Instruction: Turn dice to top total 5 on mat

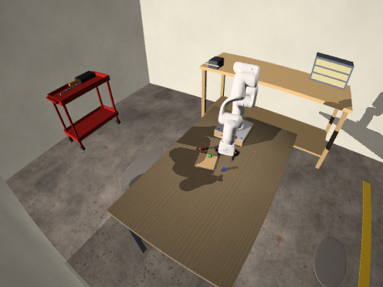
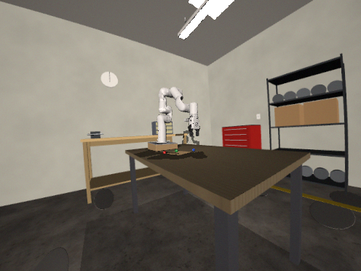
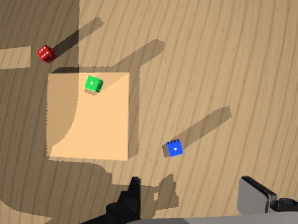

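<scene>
The blue die is 2 cm behind my hand and 13 cm below it. Also, from my hand: tan mat: 5 cm behind, 15 cm to the right, 14 cm below; red die: 14 cm behind, 23 cm to the right, 13 cm below; green die: 10 cm behind, 14 cm to the right, 13 cm below.
</scene>
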